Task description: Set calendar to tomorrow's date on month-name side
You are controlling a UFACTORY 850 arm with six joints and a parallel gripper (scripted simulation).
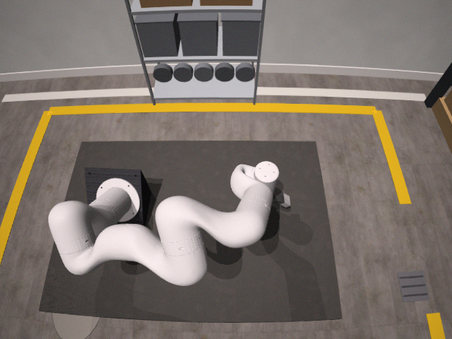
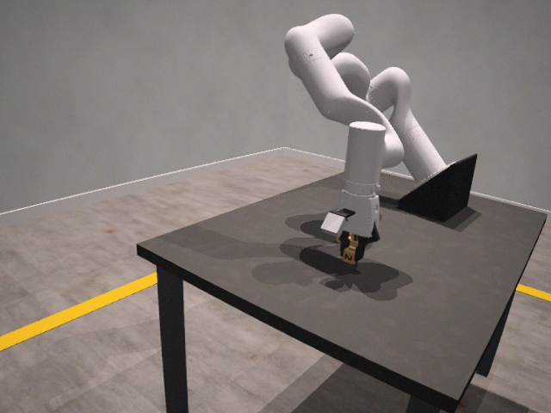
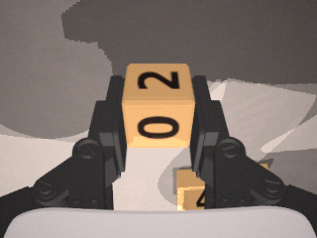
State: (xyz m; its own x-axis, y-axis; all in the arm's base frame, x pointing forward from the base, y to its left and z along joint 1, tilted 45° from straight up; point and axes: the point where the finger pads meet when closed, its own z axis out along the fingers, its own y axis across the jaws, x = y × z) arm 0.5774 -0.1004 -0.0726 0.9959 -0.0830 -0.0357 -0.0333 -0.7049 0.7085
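Now: the calendar cube 10 mm below my hand. From my hand the other things lie so: wooden tray: 110 mm behind, 50 mm to the right, 20 mm below.
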